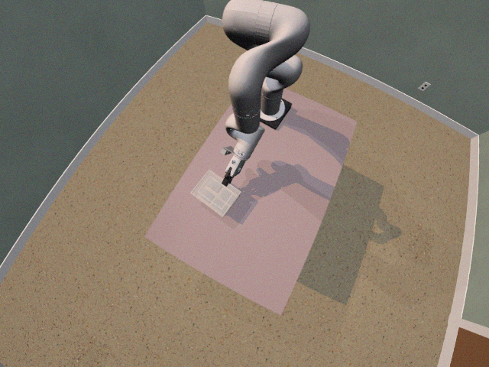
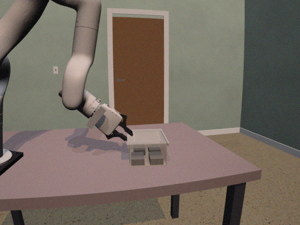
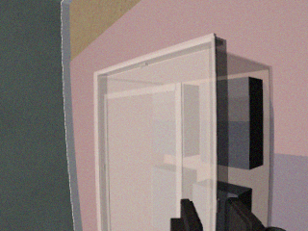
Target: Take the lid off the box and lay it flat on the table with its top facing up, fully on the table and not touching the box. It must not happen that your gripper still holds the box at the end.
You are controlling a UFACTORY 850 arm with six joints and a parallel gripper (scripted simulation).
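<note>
Now: the see-through lid 7 cm ahead of my hand, 4 cm to the right of it and 1 cm below it. From my hand the other things lie so: clear plastic box: 7 cm ahead, 5 cm below, 4 cm to the right.
</note>
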